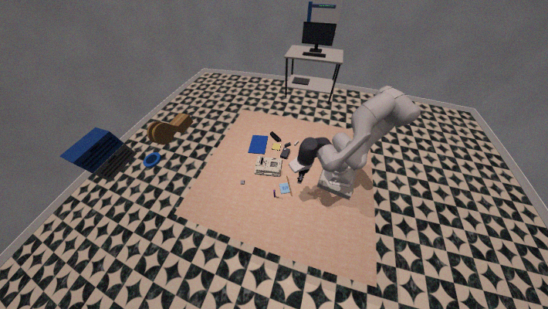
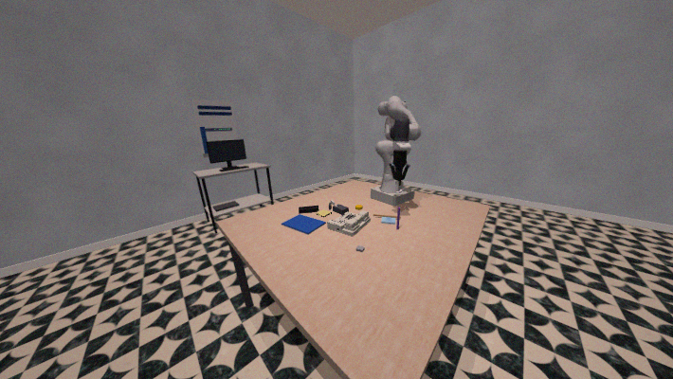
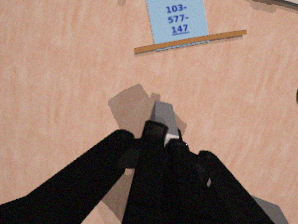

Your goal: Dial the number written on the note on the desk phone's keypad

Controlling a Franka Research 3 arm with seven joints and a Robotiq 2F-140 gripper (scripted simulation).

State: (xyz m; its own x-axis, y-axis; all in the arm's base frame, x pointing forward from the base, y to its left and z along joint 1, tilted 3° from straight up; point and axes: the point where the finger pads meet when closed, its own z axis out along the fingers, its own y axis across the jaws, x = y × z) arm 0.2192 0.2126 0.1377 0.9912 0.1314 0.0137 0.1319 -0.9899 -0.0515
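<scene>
Right now the handset is 280 mm ahead of my hand, 160 mm below it and 70 mm to the right of it. Also, from my hand: pencil (190 mm below, 80 mm ahead, 20 mm to the right); then purple pen (140 mm below, 140 mm ahead, 110 mm to the left); then yellow disc (250 mm to the right, 200 mm below, 90 mm ahead).
</scene>
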